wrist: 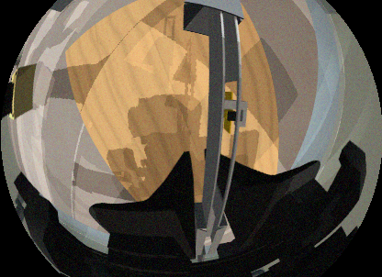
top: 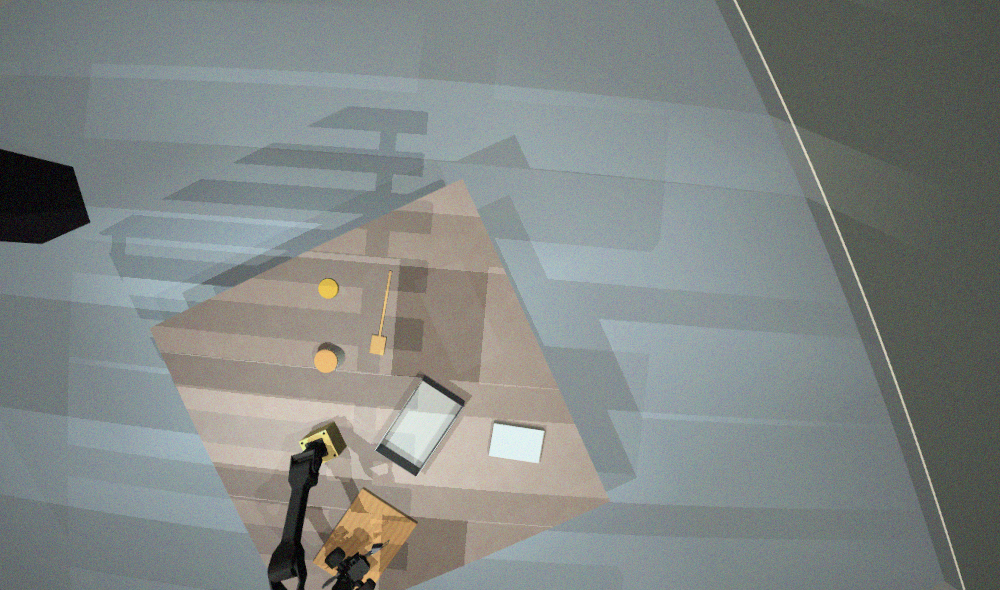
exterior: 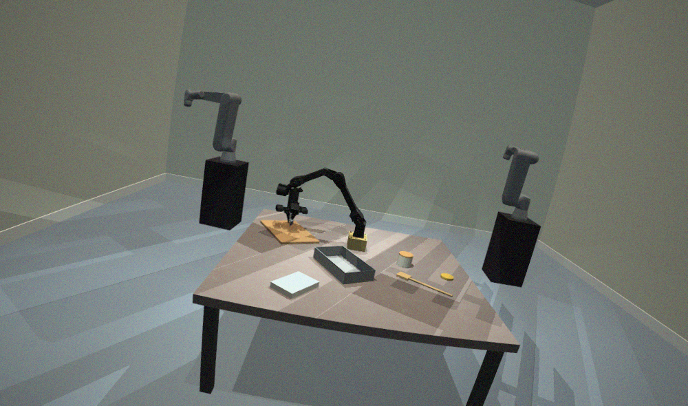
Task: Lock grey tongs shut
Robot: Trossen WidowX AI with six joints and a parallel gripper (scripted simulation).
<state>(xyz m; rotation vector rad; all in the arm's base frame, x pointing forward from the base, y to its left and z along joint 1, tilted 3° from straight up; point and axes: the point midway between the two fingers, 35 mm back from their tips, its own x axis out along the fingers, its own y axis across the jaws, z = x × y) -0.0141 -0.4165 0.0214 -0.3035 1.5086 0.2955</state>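
My gripper tip is now 50 mm above the wooden board. Also, from my gripper tip: cream block 670 mm ahead, 180 mm to the left, 50 mm below; then yellow disc 230 mm ahead, 930 mm to the left, 50 mm below; then roasting tin 370 mm ahead, 360 mm to the left, 30 mm below.
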